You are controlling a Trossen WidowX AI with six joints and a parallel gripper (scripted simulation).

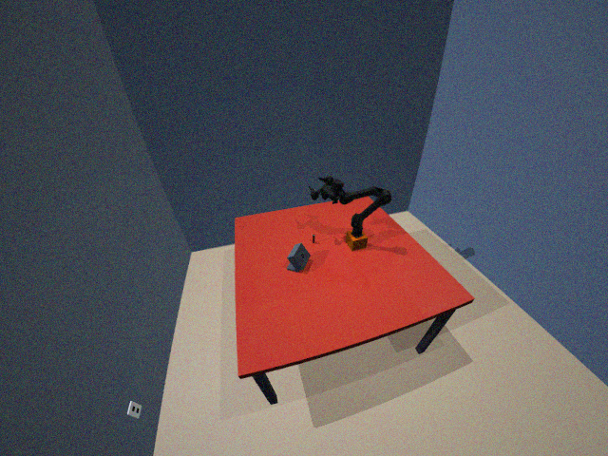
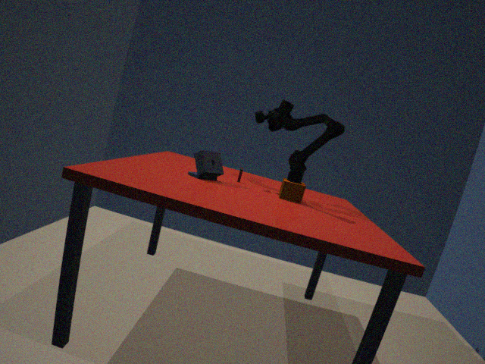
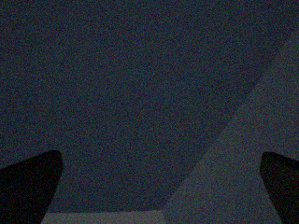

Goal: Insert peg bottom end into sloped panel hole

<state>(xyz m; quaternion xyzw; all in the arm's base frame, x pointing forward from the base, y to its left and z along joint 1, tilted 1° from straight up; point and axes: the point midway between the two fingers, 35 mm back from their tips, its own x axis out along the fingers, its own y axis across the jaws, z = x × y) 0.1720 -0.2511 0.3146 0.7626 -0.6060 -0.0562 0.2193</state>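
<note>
Now: gripper tip 36 cm above the red peg, 12 cm to the right of it and 7 cm short of it. From my gripper tip the other things lie so: sloped panel: 34 cm below, 27 cm to the left, 25 cm ahead; hole: 32 cm below, 29 cm to the left, 24 cm ahead.
</note>
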